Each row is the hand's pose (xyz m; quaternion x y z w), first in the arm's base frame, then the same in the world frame.
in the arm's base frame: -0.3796 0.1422 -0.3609 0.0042 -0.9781 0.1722 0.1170
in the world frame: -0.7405 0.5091 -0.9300 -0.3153 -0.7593 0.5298 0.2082
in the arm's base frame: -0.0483 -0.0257 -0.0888 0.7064 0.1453 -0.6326 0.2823
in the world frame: -0.4460 0.4401 -0.5829 0.4899 -0.3296 -0.7256 0.3533
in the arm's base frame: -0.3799 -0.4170 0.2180 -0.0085 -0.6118 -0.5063 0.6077
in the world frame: -0.7882 0.6460 -0.1383 -0.4698 -0.7017 -0.3467 0.4083
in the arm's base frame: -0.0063 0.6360 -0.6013 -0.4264 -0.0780 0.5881 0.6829
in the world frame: -0.2958 0.3756 -1.4048 -0.6437 0.3447 0.3671 0.5763
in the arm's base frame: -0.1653 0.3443 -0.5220 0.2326 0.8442 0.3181 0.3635
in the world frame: -0.5289 0.3777 -1.1552 0.3042 0.8135 -0.2037 0.4519
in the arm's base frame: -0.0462 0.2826 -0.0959 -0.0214 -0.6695 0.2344 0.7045
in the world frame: -0.3111 0.5806 -0.8220 -0.4953 -0.4269 0.2857 0.7006
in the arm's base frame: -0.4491 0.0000 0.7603 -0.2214 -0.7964 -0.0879 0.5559
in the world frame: -0.4765 1.2587 -0.1234 -0.6585 -0.6242 0.1176 0.4036
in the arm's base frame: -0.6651 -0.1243 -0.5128 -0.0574 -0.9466 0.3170 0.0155
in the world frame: -1.1467 0.4306 -0.8636 -0.3075 -0.6591 0.6731 0.1345
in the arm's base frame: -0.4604 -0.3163 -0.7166 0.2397 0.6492 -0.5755 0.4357
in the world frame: -1.1310 0.0873 -0.8168 0.1719 0.2686 -0.9076 0.2732
